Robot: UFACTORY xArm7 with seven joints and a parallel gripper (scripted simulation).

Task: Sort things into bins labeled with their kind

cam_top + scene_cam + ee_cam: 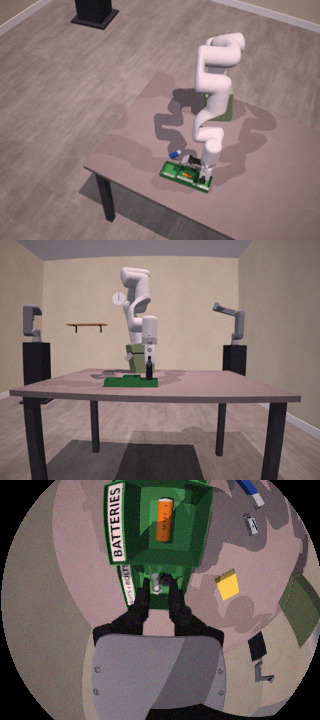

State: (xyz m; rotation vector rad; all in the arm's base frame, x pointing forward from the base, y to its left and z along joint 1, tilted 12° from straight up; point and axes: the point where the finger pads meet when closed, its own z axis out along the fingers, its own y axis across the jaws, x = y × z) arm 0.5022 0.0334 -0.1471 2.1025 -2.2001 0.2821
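Now: hand 3 cm above the grey metal piece and 1 cm to the right of it. Round my hand: black round piece: 4 cm below, 1 cm behind; yellow piece: 12 cm behind, 4 cm below, 1 cm to the left; orange thing: 8 cm to the right, 3 cm below.
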